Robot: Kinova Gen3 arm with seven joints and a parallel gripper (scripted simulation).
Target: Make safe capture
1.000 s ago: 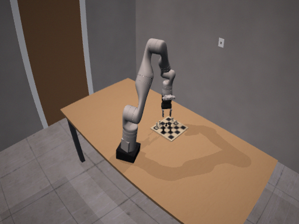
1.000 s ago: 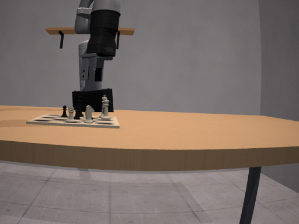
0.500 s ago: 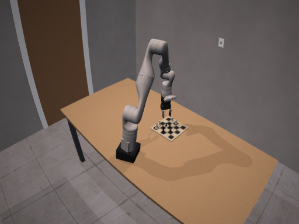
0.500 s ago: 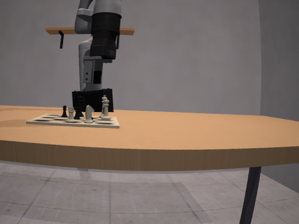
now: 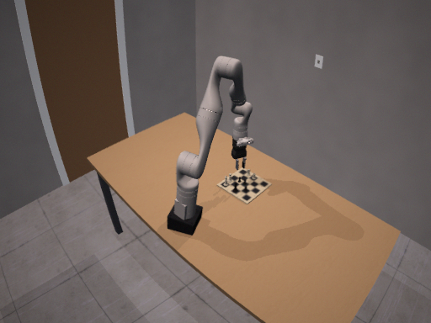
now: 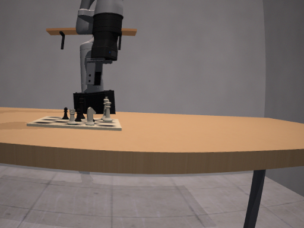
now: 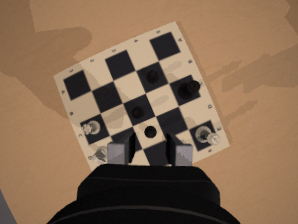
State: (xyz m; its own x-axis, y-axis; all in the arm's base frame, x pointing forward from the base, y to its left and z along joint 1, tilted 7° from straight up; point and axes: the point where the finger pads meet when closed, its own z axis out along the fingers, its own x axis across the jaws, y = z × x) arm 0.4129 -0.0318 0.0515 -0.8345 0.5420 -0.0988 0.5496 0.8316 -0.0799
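Right now my hand is 110 mm above the chessboard and 40 mm to the left of it. Also, from my hand: tall white piece 80 mm below, 70 mm behind, 40 mm to the left.
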